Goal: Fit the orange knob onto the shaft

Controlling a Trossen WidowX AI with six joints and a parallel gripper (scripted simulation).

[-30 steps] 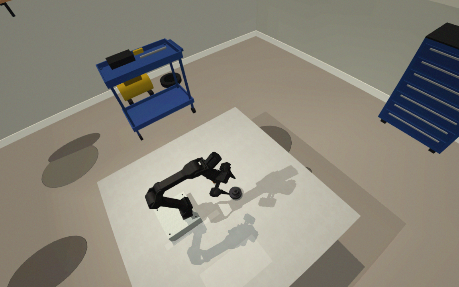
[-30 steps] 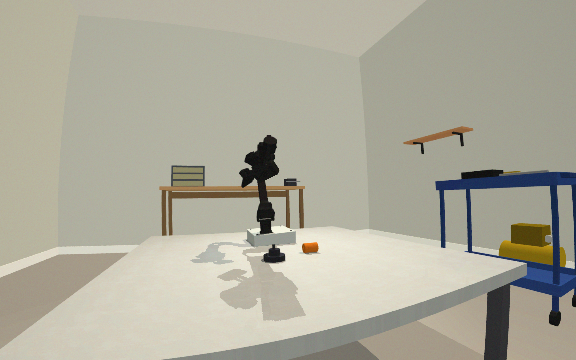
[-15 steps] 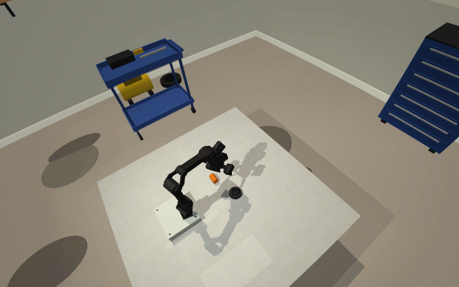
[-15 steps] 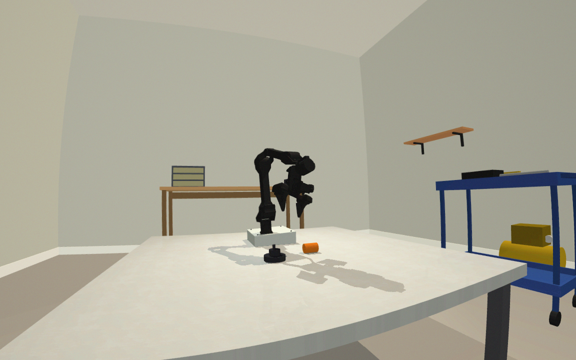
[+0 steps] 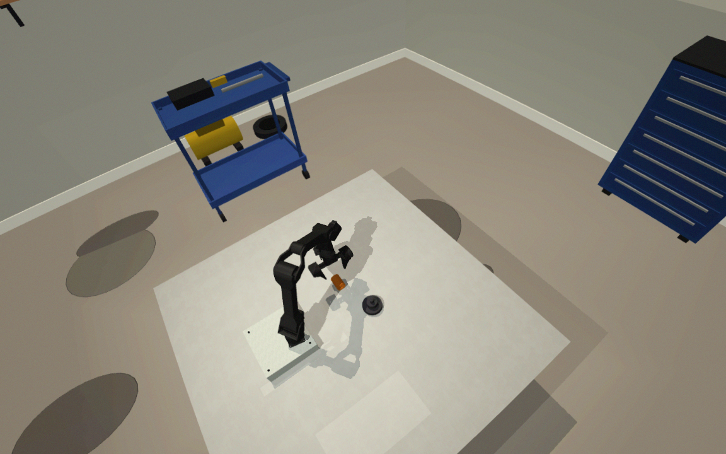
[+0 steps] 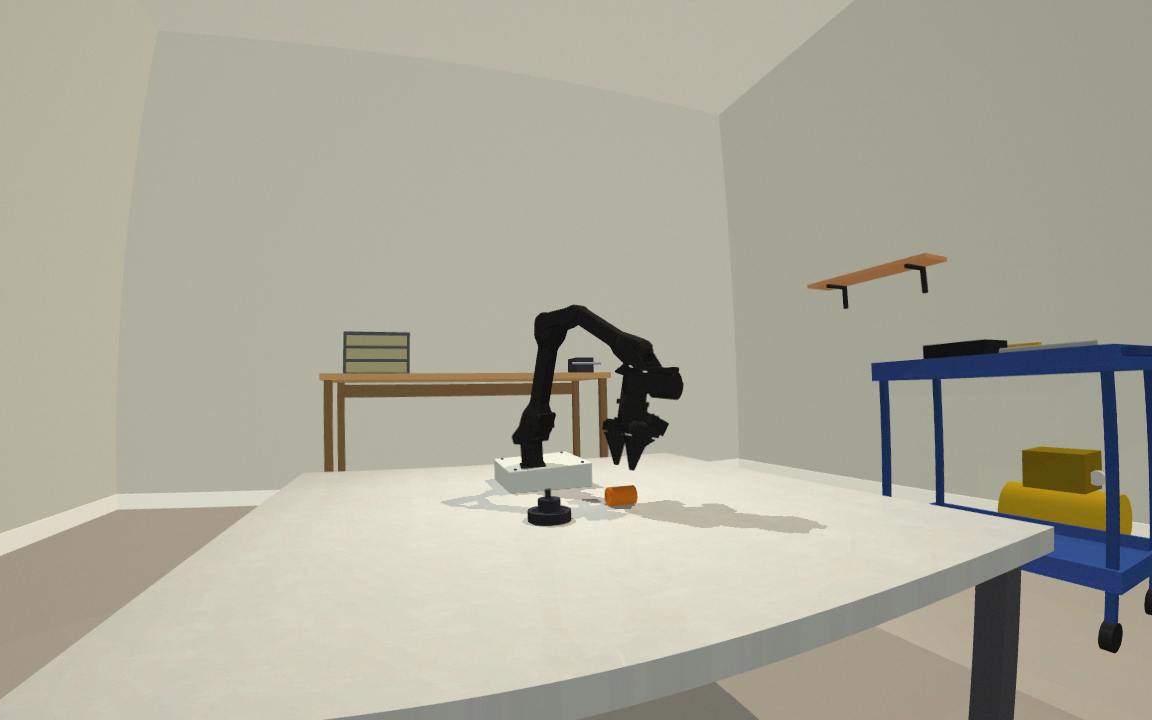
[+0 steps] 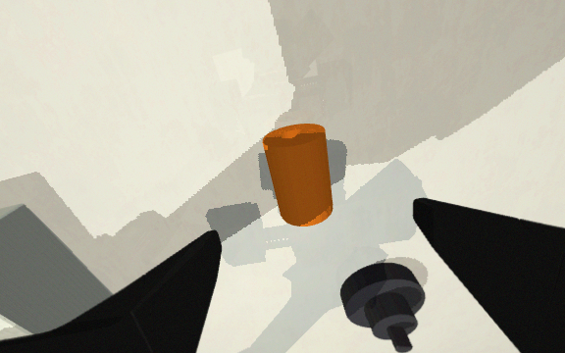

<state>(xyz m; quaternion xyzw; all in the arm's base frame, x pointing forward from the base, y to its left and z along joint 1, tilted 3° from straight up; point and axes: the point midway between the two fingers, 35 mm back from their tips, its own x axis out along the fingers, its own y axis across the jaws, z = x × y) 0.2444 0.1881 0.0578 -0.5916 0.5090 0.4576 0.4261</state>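
The orange knob lies 6 cm below my gripper tip and 1 cm to the right of it. Round my gripper tip: dark round pedestal 17 cm to the right, 9 cm ahead, 5 cm below.
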